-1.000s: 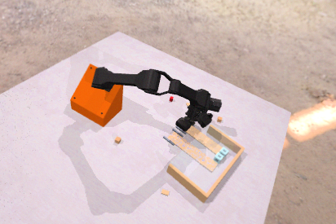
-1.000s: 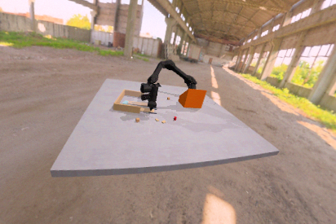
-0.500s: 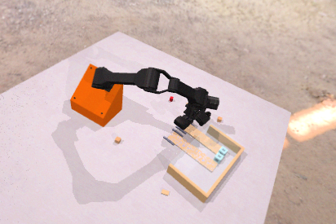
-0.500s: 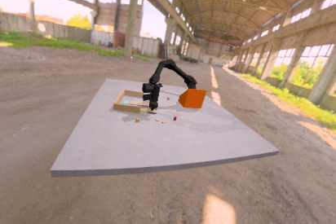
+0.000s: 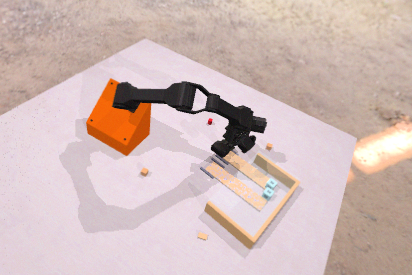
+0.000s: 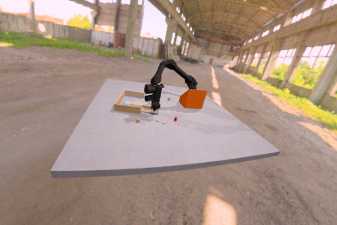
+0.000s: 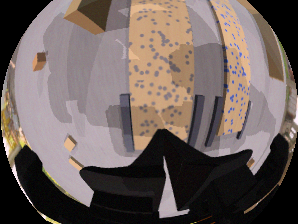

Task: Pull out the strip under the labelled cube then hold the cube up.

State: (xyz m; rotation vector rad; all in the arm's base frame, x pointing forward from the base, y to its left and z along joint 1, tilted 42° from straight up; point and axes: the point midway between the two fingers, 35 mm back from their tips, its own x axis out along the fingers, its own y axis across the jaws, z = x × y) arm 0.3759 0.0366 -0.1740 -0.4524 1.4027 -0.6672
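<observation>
My gripper tip is 14 cm past the red cube and 12 cm to the right of it. Round my gripper tip: tan chip: 10 cm ahead, 36 cm to the right.
</observation>
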